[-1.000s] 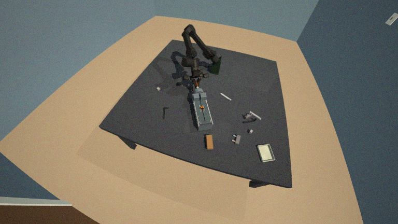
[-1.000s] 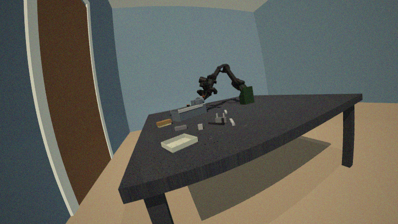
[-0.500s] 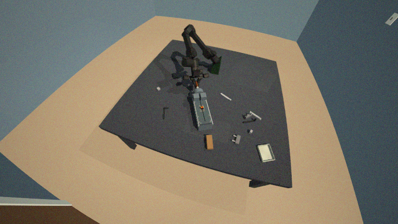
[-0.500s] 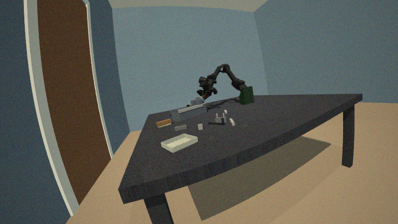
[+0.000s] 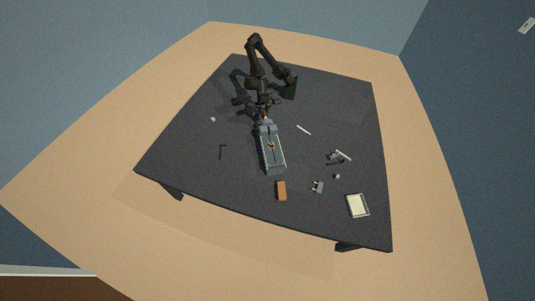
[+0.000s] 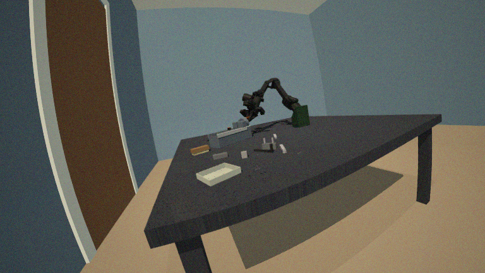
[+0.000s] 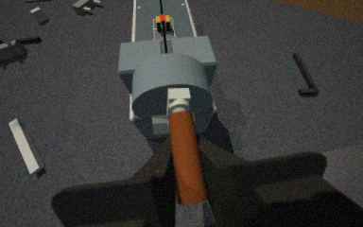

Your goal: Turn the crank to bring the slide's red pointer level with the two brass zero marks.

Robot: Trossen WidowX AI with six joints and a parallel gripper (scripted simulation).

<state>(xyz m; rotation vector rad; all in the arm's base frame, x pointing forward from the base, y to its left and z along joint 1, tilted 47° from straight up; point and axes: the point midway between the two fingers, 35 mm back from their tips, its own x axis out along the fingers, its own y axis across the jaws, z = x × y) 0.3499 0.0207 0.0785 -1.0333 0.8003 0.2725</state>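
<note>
Right now the crank is 1 cm above my gripper tip. The rest, counted from my gripper tip: orange crank handle 1 cm behind, 1 cm to the right, 3 cm above; red pointer 14 cm ahead, 10 cm to the left, 1 cm below; orange block 31 cm ahead, 22 cm to the left, 8 cm below.
</note>
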